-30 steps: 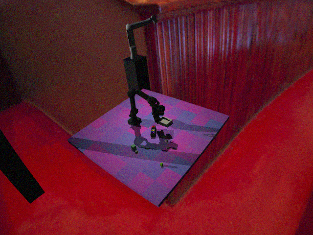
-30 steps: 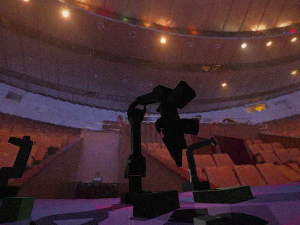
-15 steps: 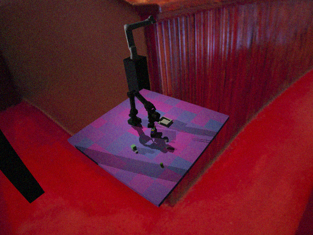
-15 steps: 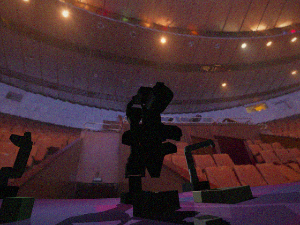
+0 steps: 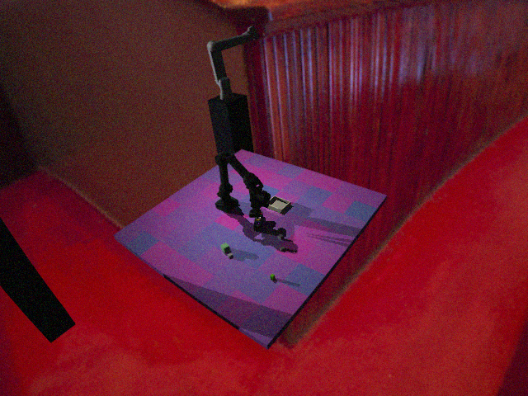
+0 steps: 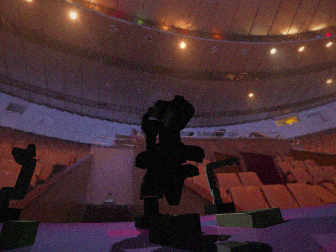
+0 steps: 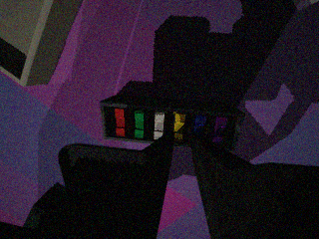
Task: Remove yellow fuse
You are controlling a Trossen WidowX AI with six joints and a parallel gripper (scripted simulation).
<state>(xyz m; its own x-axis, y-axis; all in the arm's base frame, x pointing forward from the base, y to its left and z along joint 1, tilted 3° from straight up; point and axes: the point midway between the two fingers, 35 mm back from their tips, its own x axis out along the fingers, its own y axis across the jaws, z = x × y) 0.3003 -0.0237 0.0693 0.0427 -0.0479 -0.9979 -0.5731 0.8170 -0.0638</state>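
My gripper tip is 40 mm above the yellow fuse. From my gripper tip the other things lie so: pale square tray 210 mm to the left, 60 mm below, 10 mm behind; green cube 270 mm to the right, 40 mm below, 10 mm behind.
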